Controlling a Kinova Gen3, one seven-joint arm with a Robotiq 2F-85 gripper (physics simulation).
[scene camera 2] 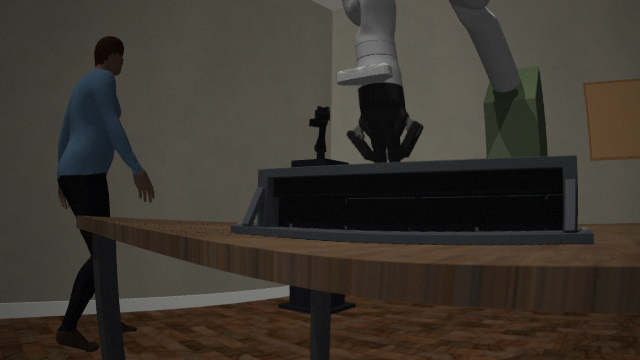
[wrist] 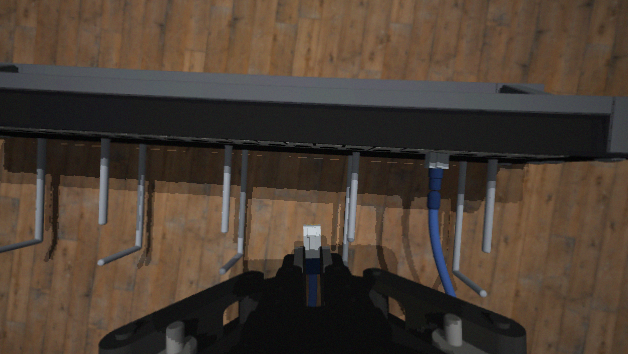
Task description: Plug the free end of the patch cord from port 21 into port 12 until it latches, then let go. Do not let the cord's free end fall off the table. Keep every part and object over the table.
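Seen in the pictures: gripper, fingertip midpoint: [wrist: 312, 260]; arm's base, link origin: [scene camera 2: 506, 82].
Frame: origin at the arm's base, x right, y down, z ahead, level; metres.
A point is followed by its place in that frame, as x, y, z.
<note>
My gripper [scene camera 2: 387, 158] [wrist: 312, 260] @[0.129, 0.307, 0.484] is shut on the cord's free end. The clear plug [wrist: 312, 237] @[0.128, 0.302, 0.501] sticks out past the fingertips toward the patch panel [scene camera 2: 415, 165] @[0.035, 0.287, 0.593] [wrist: 300, 120] @[0.117, 0.284, 0.575], with a gap between them in the wrist view. A short bit of blue cord shows behind the plug, between the fingers. The blue cord's fixed end [wrist: 434, 200] @[0.204, 0.300, 0.532] sits in a port at the right of the wrist view and runs down behind my right finger. Port numbers cannot be read. In the scene view the panel's rear faces the camera and hides the plug.
Grey rods [wrist: 226, 195] @[0.057, 0.327, 0.522] [wrist: 103, 190] @[-0.042, 0.327, 0.519] [wrist: 489, 210] @[0.255, 0.327, 0.525] stick out from the panel's port side, several with bent ends; two are close right of the plug. The panel stands on the wooden table [scene camera 2: 300, 250] @[0.070, 0.382, 0.774]. A person [scene camera 2: 90, 130] in blue stands beyond the table's left end.
</note>
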